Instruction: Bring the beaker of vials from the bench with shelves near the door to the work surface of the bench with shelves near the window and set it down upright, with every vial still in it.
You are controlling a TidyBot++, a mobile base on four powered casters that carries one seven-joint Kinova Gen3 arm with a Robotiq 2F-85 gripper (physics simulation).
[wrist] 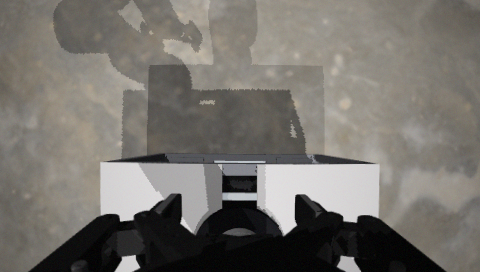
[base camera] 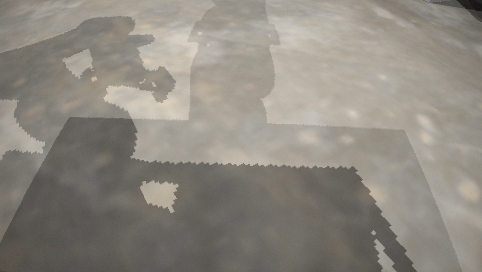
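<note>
My gripper [wrist: 238, 206] is open in the wrist view, its two black fingers wide apart at the bottom, with nothing held between them. It hangs over the white top of my own mobile base [wrist: 320, 182]. The beaker of vials does not show in either view. Neither the bench with shelves near the door nor the bench with shelves near the window shows.
Mottled grey-brown floor [base camera: 350, 60] [wrist: 400, 100] lies in front of the base. Dark shadows of the arm and base fall across it in both views. A dark shape [base camera: 467, 6] shows at the top right corner of the base camera view, too little to identify.
</note>
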